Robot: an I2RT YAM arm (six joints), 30 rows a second.
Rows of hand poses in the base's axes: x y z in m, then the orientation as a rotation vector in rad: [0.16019 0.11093 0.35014 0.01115 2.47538 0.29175]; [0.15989 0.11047 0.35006 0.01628 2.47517 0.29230]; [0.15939 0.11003 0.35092 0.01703 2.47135 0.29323]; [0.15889 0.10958 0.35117 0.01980 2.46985 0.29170]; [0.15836 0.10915 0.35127 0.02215 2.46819 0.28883]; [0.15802 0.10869 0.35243 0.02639 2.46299 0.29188]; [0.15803 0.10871 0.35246 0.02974 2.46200 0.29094]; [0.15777 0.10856 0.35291 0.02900 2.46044 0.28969]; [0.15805 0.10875 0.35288 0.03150 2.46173 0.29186]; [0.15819 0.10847 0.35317 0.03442 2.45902 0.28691]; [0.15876 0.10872 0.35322 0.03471 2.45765 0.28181]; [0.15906 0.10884 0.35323 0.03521 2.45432 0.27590]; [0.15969 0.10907 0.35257 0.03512 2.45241 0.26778]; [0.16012 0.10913 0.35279 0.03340 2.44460 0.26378]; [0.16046 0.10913 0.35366 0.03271 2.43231 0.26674]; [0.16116 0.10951 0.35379 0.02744 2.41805 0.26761]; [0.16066 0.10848 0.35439 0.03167 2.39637 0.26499]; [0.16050 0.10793 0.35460 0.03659 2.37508 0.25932]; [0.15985 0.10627 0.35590 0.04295 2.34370 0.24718]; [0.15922 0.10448 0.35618 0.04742 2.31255 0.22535]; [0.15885 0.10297 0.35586 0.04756 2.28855 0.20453]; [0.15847 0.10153 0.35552 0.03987 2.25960 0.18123]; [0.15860 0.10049 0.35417 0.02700 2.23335 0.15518]
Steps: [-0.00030 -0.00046 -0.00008 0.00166 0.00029 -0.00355]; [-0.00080 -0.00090 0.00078 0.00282 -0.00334 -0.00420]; [-0.00130 -0.00135 0.00103 0.00251 -0.00471 -0.00671]; [-0.00183 -0.00178 0.00113 0.00116 -0.00638 -0.00928]; [-0.00217 -0.00224 0.00229 0.00481 -0.01087 -0.01203]; [-0.00216 -0.00222 0.00232 0.00503 -0.01162 -0.01476]; [-0.00242 -0.00237 0.00277 0.00408 -0.01334 -0.01469]; [-0.00214 -0.00218 0.00274 0.00614 -0.01164 -0.01581]; [-0.00200 -0.00246 0.00303 0.00352 -0.01447 -0.01942]; [-0.00143 -0.00221 0.00308 0.00003 -0.01622 -0.02106]; [-0.00113 -0.00209 0.00309 -0.00383 -0.01995 -0.02324]; [-0.00050 -0.00186 0.00243 -0.00955 -0.02249 -0.02542]; [-0.00007 -0.00180 0.00265 -0.01224 -0.03070 -0.02595]; [0.00027 -0.00180 0.00352 -0.00929 -0.04269 -0.02588]; [0.00097 -0.00142 0.00365 -0.00881 -0.05724 -0.02320]; [0.00047 -0.00245 0.00425 -0.00793 -0.07850 -0.02901]; [0.00031 -0.00300 0.00446 -0.00914 -0.09954 -0.03610]; [-0.00034 -0.00466 0.00576 -0.01395 -0.13090 -0.04697]; [-0.00097 -0.00645 0.00604 -0.02655 -0.16285 -0.05904]; [-0.00134 -0.00796 0.00572 -0.04023 -0.18799 -0.06699]; [-0.00172 -0.00940 0.00538 -0.05757 -0.21886 -0.07026]; [-0.00159 -0.01044 0.00403 -0.07877 -0.24756 -0.07003]
